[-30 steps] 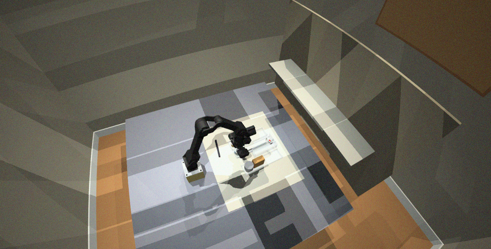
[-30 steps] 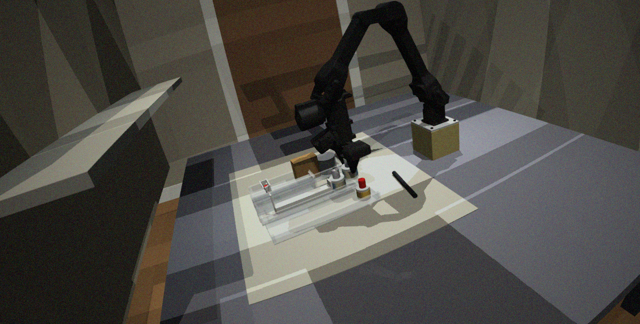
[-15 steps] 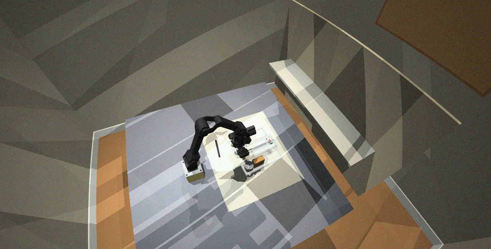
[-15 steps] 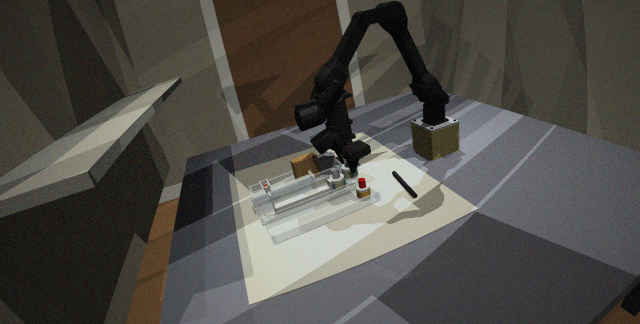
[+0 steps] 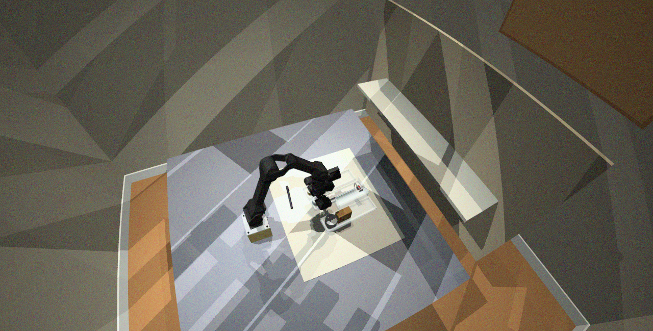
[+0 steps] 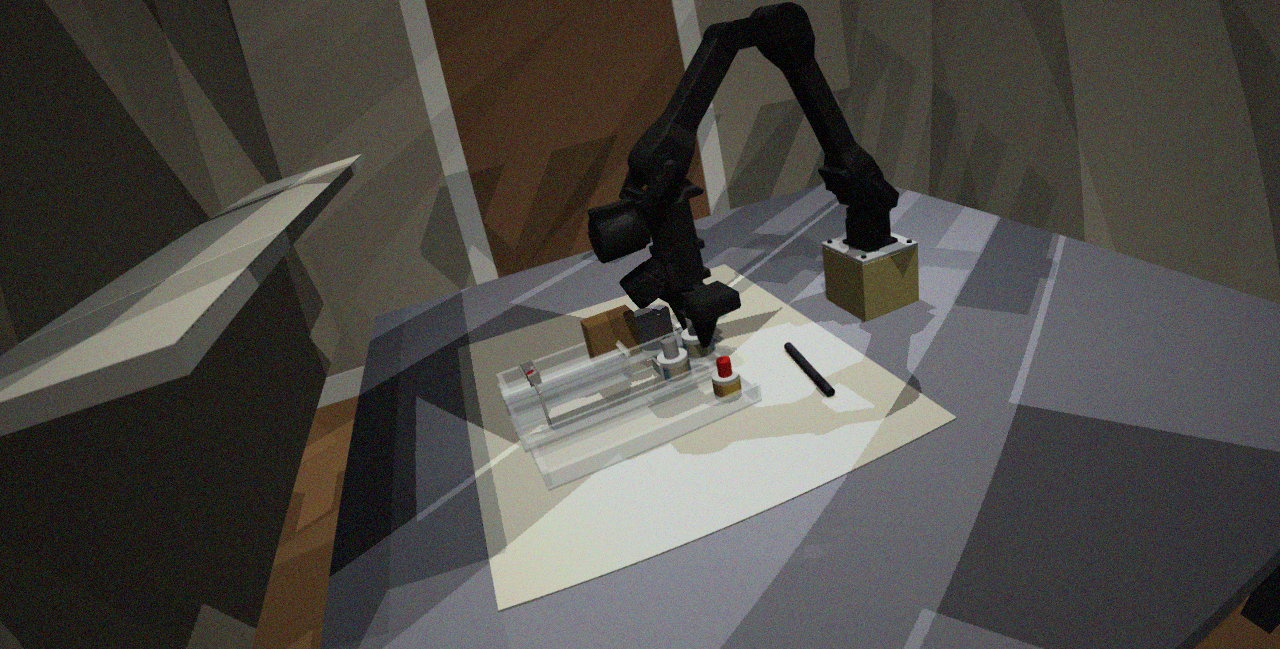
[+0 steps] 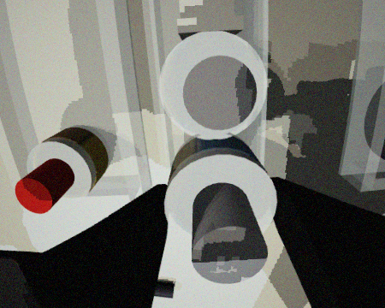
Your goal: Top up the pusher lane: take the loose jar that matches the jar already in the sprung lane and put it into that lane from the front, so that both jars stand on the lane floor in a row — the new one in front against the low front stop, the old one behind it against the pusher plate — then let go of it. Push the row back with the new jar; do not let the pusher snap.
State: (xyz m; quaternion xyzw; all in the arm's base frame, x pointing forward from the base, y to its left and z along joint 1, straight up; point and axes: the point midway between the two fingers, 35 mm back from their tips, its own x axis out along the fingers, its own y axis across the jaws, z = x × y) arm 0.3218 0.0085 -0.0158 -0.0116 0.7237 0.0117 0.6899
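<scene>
Right now my gripper tip is 7 cm short of the cream mat, 5 cm above it and 3 cm to the left of it. Also, from my gripper tip: wide grey cylinder 13 cm to the right, 2 cm below, 2 cm ahead; brown box 12 cm to the right, 9 cm ahead, 1 cm below; pusher plate 15 cm ahead, 3 cm to the right.
</scene>
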